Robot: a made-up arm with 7 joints. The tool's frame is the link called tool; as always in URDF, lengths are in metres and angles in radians. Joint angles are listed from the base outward. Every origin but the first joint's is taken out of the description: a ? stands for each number. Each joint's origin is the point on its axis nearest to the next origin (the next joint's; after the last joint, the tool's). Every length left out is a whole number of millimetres.
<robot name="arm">
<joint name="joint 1" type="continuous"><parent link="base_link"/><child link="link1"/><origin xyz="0 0 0.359"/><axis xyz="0 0 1"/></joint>
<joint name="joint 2" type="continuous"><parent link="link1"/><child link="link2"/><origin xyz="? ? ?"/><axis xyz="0 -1 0"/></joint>
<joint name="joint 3" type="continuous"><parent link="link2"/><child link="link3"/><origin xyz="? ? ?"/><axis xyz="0 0 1"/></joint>
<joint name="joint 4" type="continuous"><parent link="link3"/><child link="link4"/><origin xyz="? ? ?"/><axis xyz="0 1 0"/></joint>
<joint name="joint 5" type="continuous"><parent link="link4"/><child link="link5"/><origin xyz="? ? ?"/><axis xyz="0 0 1"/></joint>
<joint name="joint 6" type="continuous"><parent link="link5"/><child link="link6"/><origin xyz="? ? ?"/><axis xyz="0 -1 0"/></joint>
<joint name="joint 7" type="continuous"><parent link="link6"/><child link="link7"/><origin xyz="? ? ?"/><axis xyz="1 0 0"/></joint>
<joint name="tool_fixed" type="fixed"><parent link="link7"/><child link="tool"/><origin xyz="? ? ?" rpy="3.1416 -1.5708 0"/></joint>
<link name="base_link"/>
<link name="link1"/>
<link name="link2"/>
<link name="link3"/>
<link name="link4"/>
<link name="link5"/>
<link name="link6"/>
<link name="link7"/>
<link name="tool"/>
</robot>
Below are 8 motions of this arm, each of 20 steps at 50 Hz.
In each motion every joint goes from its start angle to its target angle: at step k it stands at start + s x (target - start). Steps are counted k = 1, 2, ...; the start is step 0. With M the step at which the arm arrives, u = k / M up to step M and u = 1 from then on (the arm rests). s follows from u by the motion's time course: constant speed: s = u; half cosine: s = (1 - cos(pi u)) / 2; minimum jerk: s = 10 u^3 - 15 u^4 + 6 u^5.
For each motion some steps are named. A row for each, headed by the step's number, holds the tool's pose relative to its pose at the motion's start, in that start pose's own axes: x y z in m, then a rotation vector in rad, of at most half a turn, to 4 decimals.
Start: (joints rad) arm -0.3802 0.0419 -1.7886 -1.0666 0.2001 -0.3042 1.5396
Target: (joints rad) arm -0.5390 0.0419 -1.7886 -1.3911 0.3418 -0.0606 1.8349
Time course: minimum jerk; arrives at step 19
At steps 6, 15, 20:
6: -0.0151 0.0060 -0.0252 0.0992 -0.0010 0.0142
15: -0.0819 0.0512 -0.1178 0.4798 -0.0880 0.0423
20: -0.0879 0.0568 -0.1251 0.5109 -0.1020 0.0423

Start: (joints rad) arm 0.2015 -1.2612 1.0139 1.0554 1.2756 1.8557 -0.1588
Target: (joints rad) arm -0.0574 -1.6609 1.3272 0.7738 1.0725 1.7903 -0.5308
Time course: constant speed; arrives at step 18
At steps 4, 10, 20:
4: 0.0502 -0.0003 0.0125 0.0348 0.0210 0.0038
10: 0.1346 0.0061 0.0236 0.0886 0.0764 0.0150
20: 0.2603 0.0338 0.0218 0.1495 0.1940 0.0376

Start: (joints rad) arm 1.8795 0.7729 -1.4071 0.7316 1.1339 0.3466 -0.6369
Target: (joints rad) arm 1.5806 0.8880 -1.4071 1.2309 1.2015 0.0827 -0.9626
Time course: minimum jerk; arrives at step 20
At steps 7, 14, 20:
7: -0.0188 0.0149 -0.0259 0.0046 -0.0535 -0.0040
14: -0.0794 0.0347 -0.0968 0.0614 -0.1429 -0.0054
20: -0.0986 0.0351 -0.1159 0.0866 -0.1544 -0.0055

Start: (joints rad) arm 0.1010 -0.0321 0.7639 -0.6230 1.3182 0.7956 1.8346
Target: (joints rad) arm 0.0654 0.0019 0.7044 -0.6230 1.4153 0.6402 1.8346
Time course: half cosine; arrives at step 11
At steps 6, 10, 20:
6: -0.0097 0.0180 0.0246 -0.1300 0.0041 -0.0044
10: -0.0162 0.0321 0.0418 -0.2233 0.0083 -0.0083
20: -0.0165 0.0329 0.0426 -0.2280 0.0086 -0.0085

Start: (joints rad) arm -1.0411 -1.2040 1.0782 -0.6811 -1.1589 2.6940 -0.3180
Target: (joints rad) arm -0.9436 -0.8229 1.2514 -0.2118 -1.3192 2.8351 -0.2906
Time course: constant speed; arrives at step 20
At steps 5, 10, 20:
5: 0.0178 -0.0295 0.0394 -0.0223 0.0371 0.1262
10: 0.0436 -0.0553 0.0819 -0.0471 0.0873 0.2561
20: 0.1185 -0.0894 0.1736 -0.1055 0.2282 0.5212

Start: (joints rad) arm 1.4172 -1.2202 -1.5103 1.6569 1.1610 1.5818 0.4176
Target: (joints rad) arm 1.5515 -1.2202 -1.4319 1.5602 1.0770 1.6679 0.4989
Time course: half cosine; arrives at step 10
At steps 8, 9, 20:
8: -0.0486 -0.0876 -0.0617 0.2381 -0.0457 -0.0066
9: -0.0523 -0.0940 -0.0675 0.2572 -0.0497 -0.0063
20: -0.0536 -0.0962 -0.0695 0.2638 -0.0510 -0.0061

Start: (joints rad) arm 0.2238 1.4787 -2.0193 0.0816 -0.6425 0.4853 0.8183
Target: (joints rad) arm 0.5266 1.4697 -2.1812 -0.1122 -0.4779 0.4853 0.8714
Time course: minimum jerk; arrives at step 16
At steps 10, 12, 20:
10: -0.1286 -0.0679 0.0215 0.0657 -0.0415 -0.0561
12: -0.1615 -0.0821 0.0231 0.0854 -0.0534 -0.0713
20: -0.1817 -0.0903 0.0235 0.0980 -0.0611 -0.0809

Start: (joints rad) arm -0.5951 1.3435 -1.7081 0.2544 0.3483 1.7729 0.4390
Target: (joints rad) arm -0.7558 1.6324 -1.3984 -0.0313 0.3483 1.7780 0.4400
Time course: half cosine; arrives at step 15
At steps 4, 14, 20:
4: 0.0514 0.0048 0.0020 0.0112 0.0806 0.0526
14: 0.3173 0.0471 -0.0485 0.0812 0.5217 0.2997
20: 0.3208 0.0479 -0.0499 0.0823 0.5280 0.3028

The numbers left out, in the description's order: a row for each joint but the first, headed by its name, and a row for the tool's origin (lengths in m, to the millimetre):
joint 2: 0 -0.058 0
joint 3: 0 0 0.429
joint 4: 0.029 0.072 0
joint 5: -0.023 0 0.385
joint 6: 0 -0.071 0
joint 7: 0.009 0 0.069
tool: 0 0 0

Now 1 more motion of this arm.
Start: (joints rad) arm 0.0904 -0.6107 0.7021 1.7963 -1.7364 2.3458 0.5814
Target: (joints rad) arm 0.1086 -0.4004 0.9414 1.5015 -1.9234 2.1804 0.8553
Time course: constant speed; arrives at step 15
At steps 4, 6, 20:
4: 0.0641 -0.0036 0.0049 -0.0241 0.0072 -0.0881
6: 0.0964 -0.0082 0.0064 -0.0390 0.0130 -0.1310
20: 0.2395 -0.0518 0.0059 -0.1247 0.0627 -0.3127

